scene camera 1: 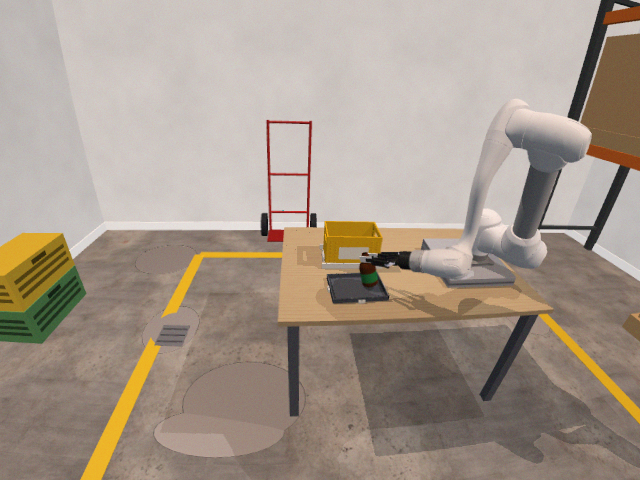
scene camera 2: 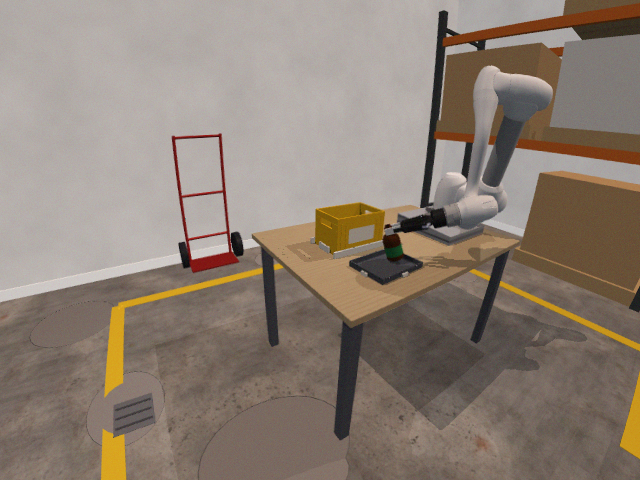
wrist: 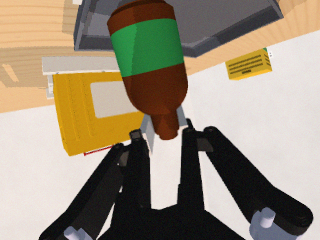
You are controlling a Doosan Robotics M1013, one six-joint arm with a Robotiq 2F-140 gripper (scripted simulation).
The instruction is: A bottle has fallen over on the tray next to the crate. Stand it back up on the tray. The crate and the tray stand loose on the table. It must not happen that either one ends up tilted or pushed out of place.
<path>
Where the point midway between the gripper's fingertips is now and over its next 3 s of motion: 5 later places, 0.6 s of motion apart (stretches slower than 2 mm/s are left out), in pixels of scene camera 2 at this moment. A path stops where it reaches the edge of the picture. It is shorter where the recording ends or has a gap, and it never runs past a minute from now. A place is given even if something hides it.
My gripper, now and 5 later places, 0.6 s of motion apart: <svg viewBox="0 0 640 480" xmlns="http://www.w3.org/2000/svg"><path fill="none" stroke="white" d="M385 230L385 231L389 230L391 228L392 221L393 213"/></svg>
</path>
